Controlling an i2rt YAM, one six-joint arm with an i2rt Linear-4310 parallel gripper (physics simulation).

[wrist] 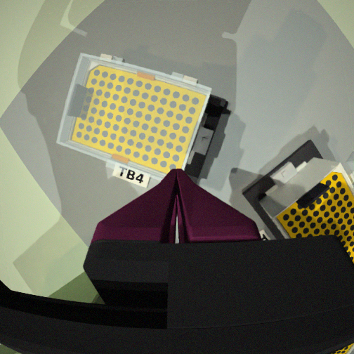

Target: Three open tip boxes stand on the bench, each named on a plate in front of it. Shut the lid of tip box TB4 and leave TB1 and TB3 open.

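Tip box TB4 (137, 120) is at the upper left of the wrist view, with its name plate (131, 175) along its lower edge. Its clear lid (68, 112) lies flat over the box, and the yellow rack shows paler through it. No raised lid shows on this box. My gripper (176, 177) is shut and empty, its tips overlapping the view of TB4's lower right corner; whether they touch it cannot be told. A second tip box (322, 212) is at the right, its rack bright yellow and uncovered; its plate is mostly hidden by the gripper, so its name cannot be read.
A dark block (204, 140) stands against TB4's right side. Another dark block (265, 187) stands at the upper left side of the second box. A strip of yellow rack (344, 350) shows at the bottom right corner, mostly hidden by the gripper body. Grey shadows cross the bench.
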